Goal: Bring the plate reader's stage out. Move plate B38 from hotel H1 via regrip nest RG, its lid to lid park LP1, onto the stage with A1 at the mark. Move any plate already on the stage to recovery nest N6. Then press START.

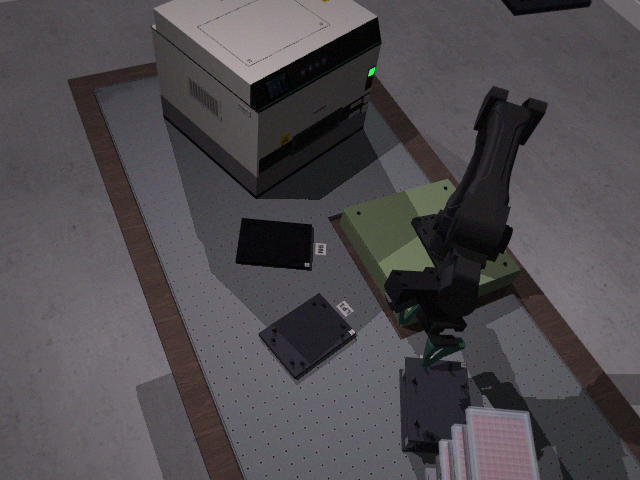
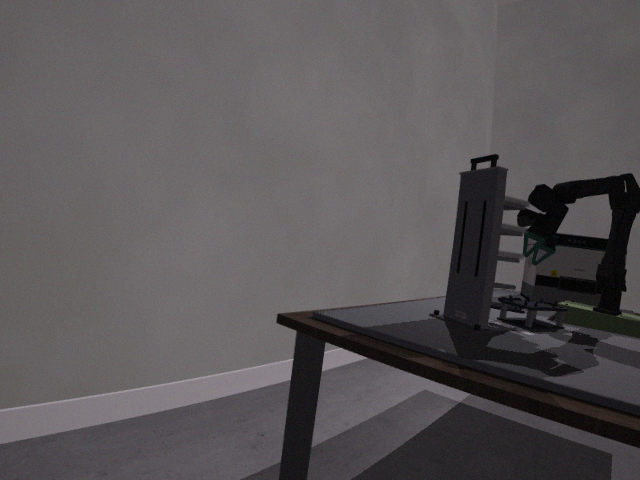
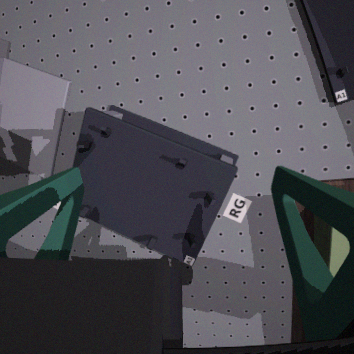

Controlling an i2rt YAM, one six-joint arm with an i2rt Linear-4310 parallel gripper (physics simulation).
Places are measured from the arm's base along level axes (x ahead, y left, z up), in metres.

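Pixels of known places: gripper, fingertip midpoint: (image 1: 412, 344) (image 2: 529, 261) (image 3: 177, 177); arm's base, origin of the base link: (image 1: 441, 251) (image 2: 607, 312).
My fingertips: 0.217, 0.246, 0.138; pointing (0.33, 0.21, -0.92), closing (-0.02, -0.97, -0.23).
For each thing: its top centre in the pictures, then the offset to it from my fingertips, as dx, dy, dz. "spot": a spot on its surface instead.
- dark regrip nest RG, middle of its top: (image 3: 134, 195) (image 1: 441, 396) (image 2: 534, 298) -0.054, +0.071, -0.109
- Lid park LP1, middle of its top: (image 1: 307, 330) (image 2: 501, 302) +0.129, -0.153, -0.165
- Recovery nest N6, middle of its top: (image 1: 275, 240) +0.130, -0.390, -0.167
- plate reader, middle of its top: (image 1: 270, 13) (image 2: 573, 237) +0.042, -0.777, +0.145
- black handle, surface spot: (image 2: 484, 159) spot: +0.038, +0.325, +0.245
My gripper (image 1: 415, 343) (image 2: 530, 259) (image 3: 177, 177) is open and empty, above and beside the dark regrip nest RG (image 1: 436, 397) (image 2: 532, 304) (image 3: 150, 185), which bears no plate. Pink plates (image 1: 501, 444) stand in tiers in the hotel (image 2: 473, 248), close beside RG; B38's label cannot be read. Lid park LP1 (image 1: 310, 333) (image 3: 342, 35) holds no lid. Recovery nest N6 (image 1: 273, 242) is black and bears no plate. The plate reader (image 1: 211, 77) (image 2: 568, 258) shows a green light; its stage does not show outside. The START button cannot be made out.
The arm's green base block (image 1: 369, 237) (image 2: 594, 319) stands at the table edge between the reader and RG. The brown table rim (image 1: 178, 356) (image 2: 403, 356) runs around the perforated plate. The hotel has a black handle (image 2: 484, 159) on top.
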